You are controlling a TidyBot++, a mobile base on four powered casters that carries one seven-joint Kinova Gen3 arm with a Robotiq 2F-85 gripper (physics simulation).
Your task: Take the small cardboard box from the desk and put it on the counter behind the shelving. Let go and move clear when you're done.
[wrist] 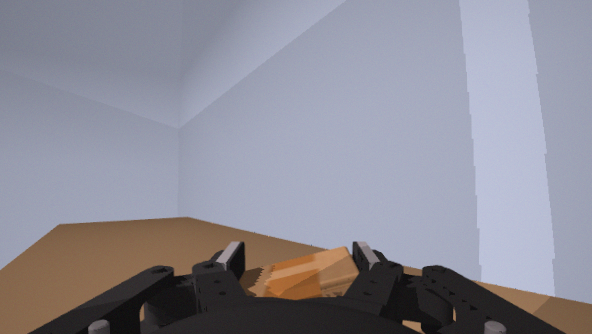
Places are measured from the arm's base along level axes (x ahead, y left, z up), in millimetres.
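Pixels of known places: gripper, fingertip midpoint: (298, 258).
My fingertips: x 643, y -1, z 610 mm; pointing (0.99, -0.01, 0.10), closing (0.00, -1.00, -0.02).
Observation:
Behind a point stands the place of what it marks.
The small cardboard box (312, 274) @(x 609, y -7, z 610 mm), orange-brown with a lighter tape stripe, sits between the fingers at the bottom centre of the wrist view. My gripper (298, 258) @(x 643, y -1, z 609 mm) is shut on it, one fingertip at each side. The lower part of the box is hidden by the gripper's body. The brown counter top (150, 242) @(x 1270, y 416, z 514 mm) spreads behind and to both sides of the gripper. Whether the underside of the box touches the counter cannot be seen.
A grey-blue wall (325, 150) @(x 1170, y -65, z 744 mm) rises along the counter's back edge and meets another wall (90, 160) @(x 2077, y 1212, z 847 mm) in a corner at the left. A pale vertical strip (512, 150) @(x 858, y -293, z 695 mm) runs up the wall at the right. The shelving and the desk do not show.

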